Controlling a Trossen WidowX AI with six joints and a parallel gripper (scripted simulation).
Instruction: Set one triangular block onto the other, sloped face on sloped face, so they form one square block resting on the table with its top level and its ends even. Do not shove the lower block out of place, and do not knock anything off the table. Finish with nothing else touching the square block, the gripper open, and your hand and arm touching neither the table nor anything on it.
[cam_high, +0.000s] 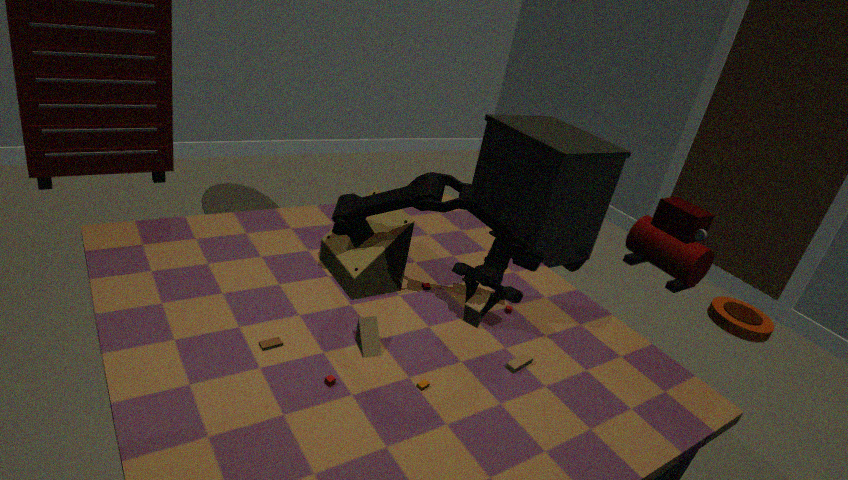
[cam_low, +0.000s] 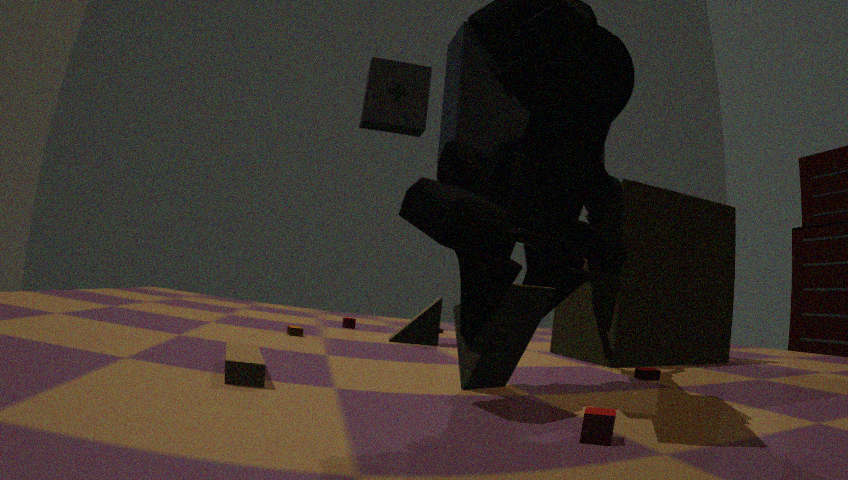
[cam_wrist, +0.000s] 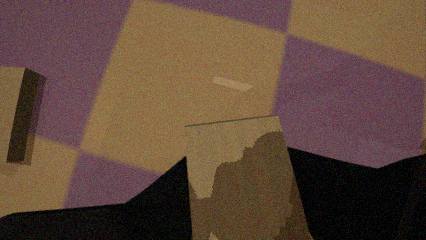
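The triangular block lies 1 cm above my gripper tip. Also, from my gripper tip: orange cube (18 cm ahead, 23 cm to the right, 3 cm below).
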